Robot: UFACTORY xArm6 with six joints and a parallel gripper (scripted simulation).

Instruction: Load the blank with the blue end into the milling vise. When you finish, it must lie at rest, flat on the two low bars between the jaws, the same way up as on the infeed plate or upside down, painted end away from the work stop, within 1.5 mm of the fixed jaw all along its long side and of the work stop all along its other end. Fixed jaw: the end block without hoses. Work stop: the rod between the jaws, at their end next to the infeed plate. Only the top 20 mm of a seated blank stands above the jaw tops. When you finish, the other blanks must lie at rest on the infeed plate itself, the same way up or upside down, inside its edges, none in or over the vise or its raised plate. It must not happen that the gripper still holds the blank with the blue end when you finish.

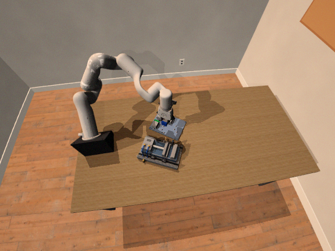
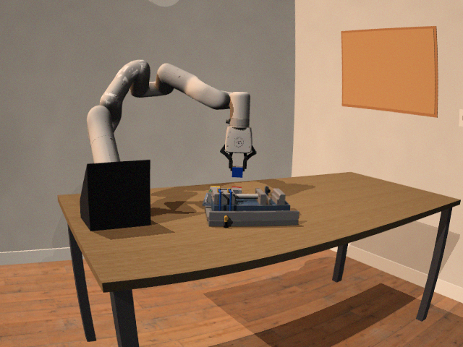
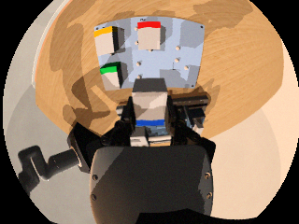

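Now: the fixed jaw 230 mm to the right of my hand, 70 mm below it and 30 mm ahead of it. From my hand the other things lie so: blue-ended blank (20 mm below); green-ended blank (130 mm below, 80 mm behind, 50 mm to the left); red-ended blank (130 mm below, 80 mm to the left, 50 mm ahead).
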